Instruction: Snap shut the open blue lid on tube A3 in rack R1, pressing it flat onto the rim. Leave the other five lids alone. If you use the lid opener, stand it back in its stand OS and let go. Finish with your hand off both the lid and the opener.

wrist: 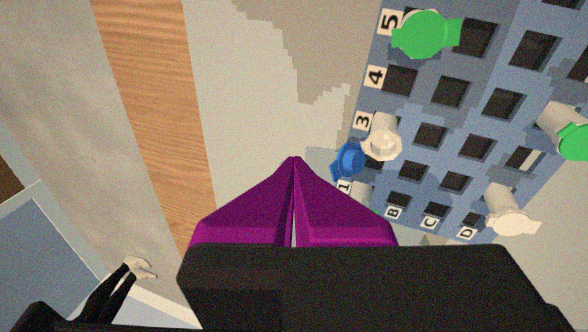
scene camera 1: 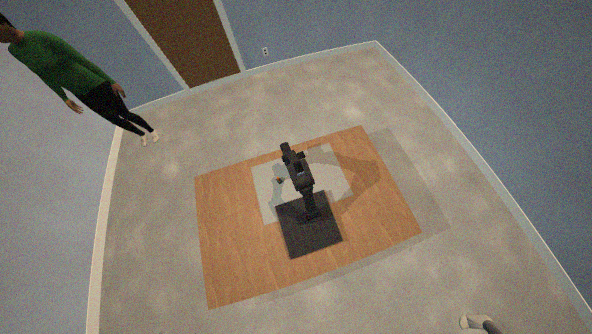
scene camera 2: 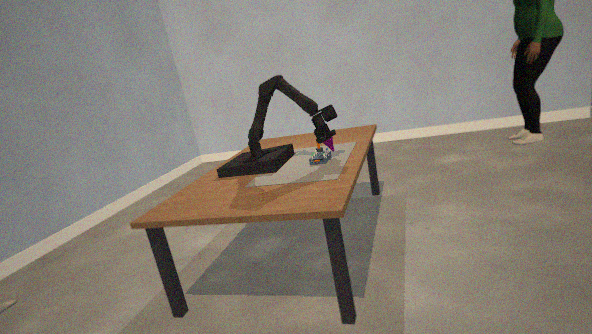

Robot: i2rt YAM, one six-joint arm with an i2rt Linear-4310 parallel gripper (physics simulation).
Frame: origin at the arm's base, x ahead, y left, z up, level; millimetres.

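Seen in the pictures: gripper, fingertip midpoint: [wrist: 294,166] [scene camera 2: 333,151]; arm's base at its link origin: [scene camera 1: 312,216] [scene camera 2: 257,157].
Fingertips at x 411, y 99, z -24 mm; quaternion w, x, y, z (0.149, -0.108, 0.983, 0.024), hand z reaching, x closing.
Observation:
Offsets run from my fingertips to a thing's top centre. "spot": to the spot under its first point. Level surfaces: height alone.
Rack R1 {dy -53, dx -57, dz +30 mm} [wrist: 450,160] [scene camera 2: 320,160] is blue and fills the right of the wrist view. White tube A3 {spot: dy -41, dx -30, dz +6 mm} [wrist: 384,123] stands beside label 3, its round mouth uncovered. Its blue lid {dy -31, dx -24, dz +27 mm} [wrist: 351,159] stands open beside the rim, tab pointing down-left. My gripper [wrist: 294,166] [scene camera 2: 332,150] is shut and empty, its purple fingertips left of the blue lid in the wrist view and apart from it. The fingers are hidden in scene camera 1. A small orange thing {dy +89, dx -119, dz +52 mm} [scene camera 2: 319,145] [scene camera 1: 279,179] by the rack may be the opener; it is too small to be sure. Stand OS cannot be made out.
A green lid {dy -75, dx -27, dz +16 mm} [wrist: 425,34] sits at A5, another green lid {dy -63, dx -87, dz +16 mm} [wrist: 575,142] at the right, and a white lid {dy -24, dx -92, dz +16 mm} [wrist: 510,224] near column D. A tube {spot: dy -3, dx -36, dz +4 mm} [wrist: 361,192] by label 1 is partly behind the fingers. The pale mat {dz -33 mm} [wrist: 240,100] lies on the wooden table {dz -36 mm} [scene camera 1: 230,250].

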